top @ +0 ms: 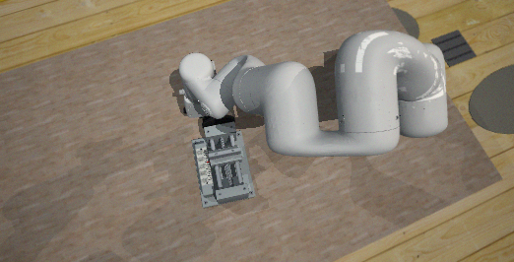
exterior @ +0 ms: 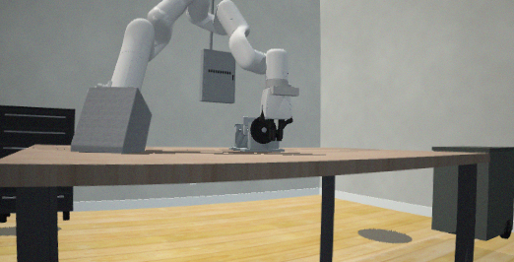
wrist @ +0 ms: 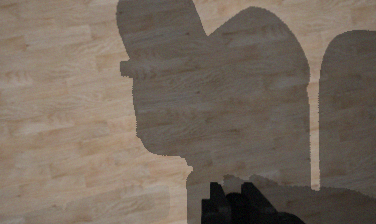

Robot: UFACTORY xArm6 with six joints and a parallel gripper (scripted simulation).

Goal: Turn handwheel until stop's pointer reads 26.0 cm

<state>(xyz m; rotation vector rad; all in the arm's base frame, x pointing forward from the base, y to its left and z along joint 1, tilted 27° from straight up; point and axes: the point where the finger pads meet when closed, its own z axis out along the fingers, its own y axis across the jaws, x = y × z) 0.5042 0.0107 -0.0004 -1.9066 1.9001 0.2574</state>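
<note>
The handwheel lies 2 cm to the left of my hand and 1 cm behind it. Also, from my hand: stop carriage 14 cm to the left, 3 cm above, 2 cm behind.
</note>
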